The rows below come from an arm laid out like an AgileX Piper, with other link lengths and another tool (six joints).
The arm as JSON. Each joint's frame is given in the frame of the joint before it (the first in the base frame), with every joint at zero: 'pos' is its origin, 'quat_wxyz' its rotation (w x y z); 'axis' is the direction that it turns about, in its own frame. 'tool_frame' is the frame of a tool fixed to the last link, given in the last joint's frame.
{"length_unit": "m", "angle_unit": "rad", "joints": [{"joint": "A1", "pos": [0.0, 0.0, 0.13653], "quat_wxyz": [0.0, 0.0, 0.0, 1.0], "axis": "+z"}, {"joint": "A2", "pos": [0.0, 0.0, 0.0], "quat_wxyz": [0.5, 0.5, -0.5, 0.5], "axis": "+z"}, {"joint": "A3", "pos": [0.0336, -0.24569, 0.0], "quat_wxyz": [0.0, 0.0, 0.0, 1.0], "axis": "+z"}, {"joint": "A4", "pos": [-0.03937, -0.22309, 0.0], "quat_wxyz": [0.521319, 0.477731, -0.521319, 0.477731], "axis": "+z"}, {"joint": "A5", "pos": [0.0, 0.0, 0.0], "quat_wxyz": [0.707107, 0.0, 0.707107, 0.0], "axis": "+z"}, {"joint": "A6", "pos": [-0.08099, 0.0, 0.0], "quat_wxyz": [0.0, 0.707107, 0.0, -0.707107], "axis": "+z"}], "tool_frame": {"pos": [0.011, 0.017, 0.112], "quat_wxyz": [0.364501, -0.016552, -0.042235, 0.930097]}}
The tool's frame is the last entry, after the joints.
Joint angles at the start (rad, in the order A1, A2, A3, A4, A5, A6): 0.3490, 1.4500, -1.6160, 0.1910, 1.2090, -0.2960
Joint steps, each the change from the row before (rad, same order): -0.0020, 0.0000, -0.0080, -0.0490, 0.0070, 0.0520; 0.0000, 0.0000, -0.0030, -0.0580, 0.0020, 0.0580; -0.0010, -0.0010, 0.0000, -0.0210, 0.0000, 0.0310; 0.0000, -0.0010, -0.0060, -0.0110, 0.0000, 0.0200; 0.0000, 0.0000, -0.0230, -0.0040, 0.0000, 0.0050; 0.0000, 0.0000, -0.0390, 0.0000, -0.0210, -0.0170; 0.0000, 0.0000, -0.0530, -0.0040, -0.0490, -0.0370; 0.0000, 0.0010, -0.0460, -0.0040, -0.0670, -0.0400; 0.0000, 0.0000, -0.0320, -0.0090, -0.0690, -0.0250; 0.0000, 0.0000, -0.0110, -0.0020, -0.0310, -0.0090; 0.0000, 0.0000, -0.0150, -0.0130, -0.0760, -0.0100; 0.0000, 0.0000, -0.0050, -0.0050, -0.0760, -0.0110; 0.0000, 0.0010, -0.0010, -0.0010, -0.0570, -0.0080; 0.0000, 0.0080, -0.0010, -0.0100, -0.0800, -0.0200; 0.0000, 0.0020, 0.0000, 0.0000, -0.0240, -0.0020
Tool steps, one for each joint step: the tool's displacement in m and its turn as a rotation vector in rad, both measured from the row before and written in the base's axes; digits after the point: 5 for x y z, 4 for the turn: 0.00220, -0.00869, 0.00072, -0.0191, 0.0005, -0.0551; 0.00275, -0.00958, -0.00003, -0.0230, -0.0029, -0.0618; 0.00079, -0.00372, 0.00010, -0.0026, 0.0003, -0.0317; 0.00072, -0.00160, 0.00208, 0.0030, -0.0052, -0.0192; 0.00196, -0.00001, 0.00719, 0.0069, -0.0217, -0.0051; 0.00606, 0.00185, 0.01481, 0.0109, -0.0606, 0.0123; 0.01038, 0.00221, 0.02360, 0.0084, -0.1070, 0.0233; 0.01086, 0.00231, 0.02481, 0.0074, -0.1179, 0.0217; 0.00884, 0.00092, 0.02190, 0.0084, -0.1051, 0.0080; 0.00331, 0.00061, 0.00896, 0.0057, -0.0428, 0.0028; 0.00749, 0.00010, 0.01830, 0.0124, -0.0924, -0.0031; 0.00613, 0.00110, 0.01531, 0.0142, -0.0811, 0.0008; 0.00416, 0.00115, 0.01039, 0.0116, -0.0565, 0.0014; 0.00729, 0.00082, 0.01252, -0.0016, -0.0782, -0.0003; 0.00174, 0.00060, 0.00375, 0.0056, -0.0214, 0.0004
